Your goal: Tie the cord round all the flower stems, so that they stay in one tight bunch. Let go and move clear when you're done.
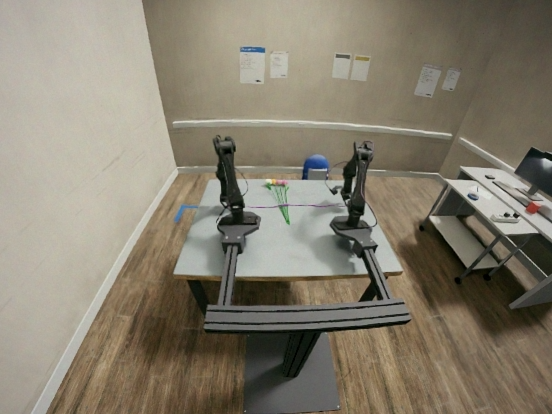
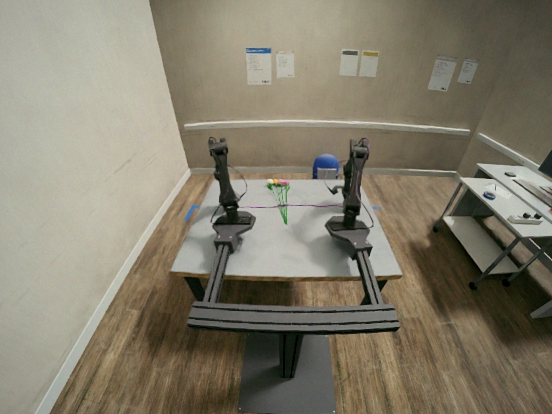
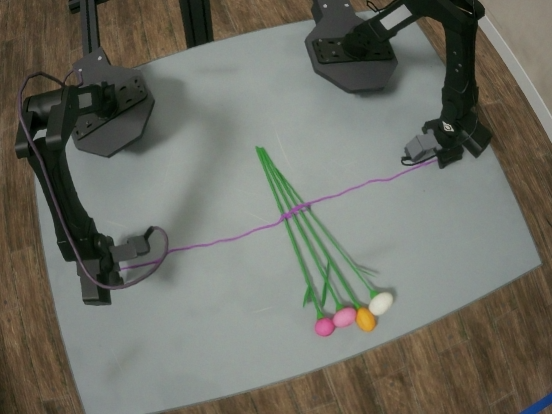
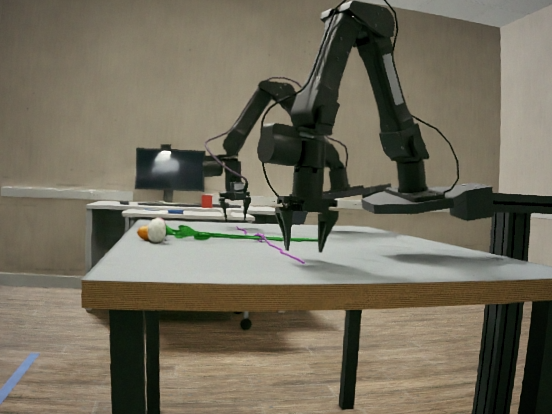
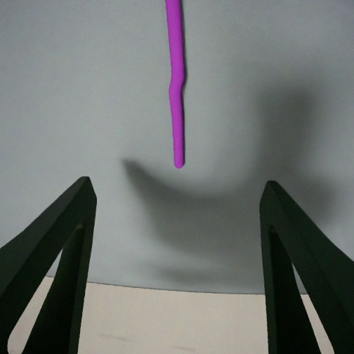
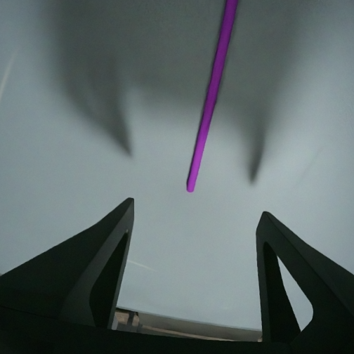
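Pixels of known places: left gripper, between the fingertips: point(image 3: 436, 156) point(image 4: 303, 251); right gripper, between the fingertips: point(image 1: 345, 203) point(image 3: 110, 271) point(image 4: 235, 220); left arm's base, origin of its link: point(image 1: 239, 221) point(image 2: 233, 221) point(image 3: 353, 49) point(image 4: 413, 194); right arm's base, origin of its link: point(image 1: 351, 225) point(image 2: 347, 226) point(image 3: 107, 108) point(image 4: 340, 191).
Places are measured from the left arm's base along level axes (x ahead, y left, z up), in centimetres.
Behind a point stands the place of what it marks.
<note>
The purple cord point(image 3: 235, 238) {x 35.3, y -36.2, z -13.3 cm} point(image 4: 281, 251) {x 29.4, y 1.1, z -13.3 cm} point(image 5: 176, 65) point(image 6: 212, 87) lies across the table and crosses the green flower stems point(image 3: 276, 180) point(image 4: 225, 236) with a thickened wrap partway along them. Whether it is knotted is too small to tell. The stems meet at one end and fan out toward four blooms, a dark pink point(image 3: 324, 326) {x 59.0, y -23.1, z -9.6 cm}, a light pink point(image 3: 345, 317) {x 58.5, y -18.6, z -8.5 cm}, an orange point(image 3: 366, 319) {x 60.0, y -14.1, z -10.0 cm} and a white one point(image 3: 381, 303) {x 57.8, y -10.6, z -8.1 cm}. My left gripper point(image 4: 304, 250) {x 27.0, y 14.8, z -11.5 cm} point(image 5: 177, 189) is open above the table, just past one cord end. My right gripper point(image 4: 235, 219) {x 37.5, y -65.9, z -11.6 cm} point(image 6: 197, 214) is open just past the other cord end.
The grey table point(image 3: 240, 375) {x 65.4, y -42.2, z -13.7 cm} point(image 4: 200, 272) {x 45.5, y 28.0, z -13.7 cm} carries the flowers, and both arm bases stand at its side opposite the blooms. A blue chair point(image 1: 316, 164) stands behind the table. A side desk with a monitor point(image 4: 170, 169) stands apart from it.
</note>
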